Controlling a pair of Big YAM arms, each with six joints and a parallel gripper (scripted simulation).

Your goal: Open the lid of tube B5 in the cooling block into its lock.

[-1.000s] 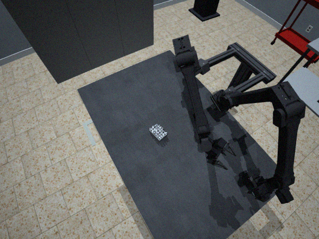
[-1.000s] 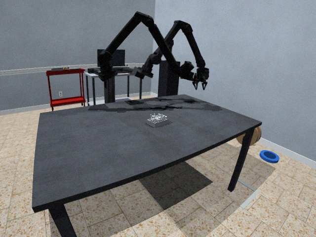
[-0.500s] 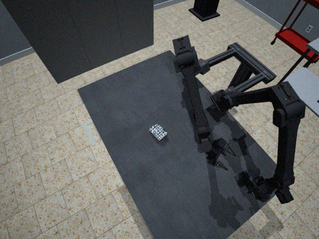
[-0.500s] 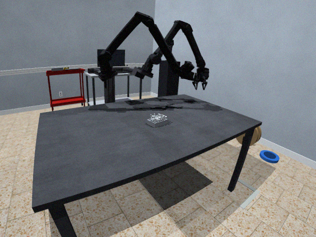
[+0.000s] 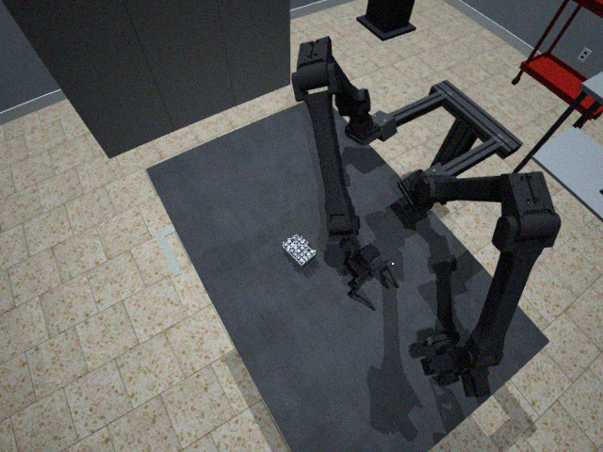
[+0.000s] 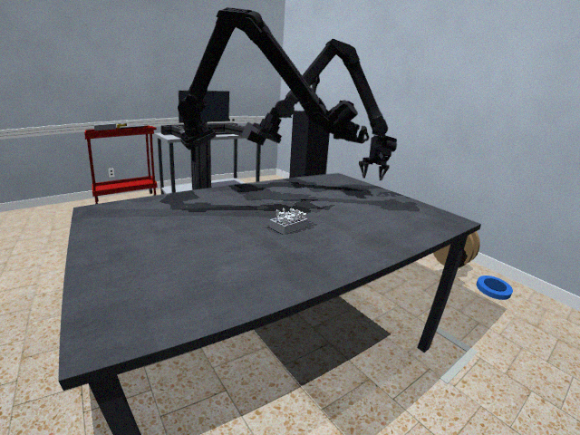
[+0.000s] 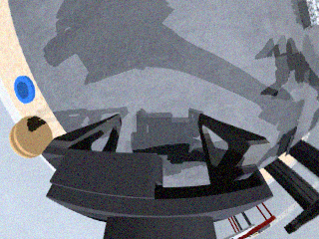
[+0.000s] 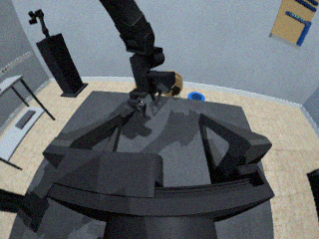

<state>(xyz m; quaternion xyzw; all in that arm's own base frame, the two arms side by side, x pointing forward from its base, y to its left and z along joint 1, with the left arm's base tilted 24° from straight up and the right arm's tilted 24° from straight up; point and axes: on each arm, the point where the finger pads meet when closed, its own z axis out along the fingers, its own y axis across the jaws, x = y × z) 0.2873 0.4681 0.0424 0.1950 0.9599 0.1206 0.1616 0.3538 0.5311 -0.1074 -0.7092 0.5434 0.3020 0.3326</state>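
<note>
My left hand is 14 cm short of the cooling block, 57 cm to the left of it and 8 cm above it.
</note>
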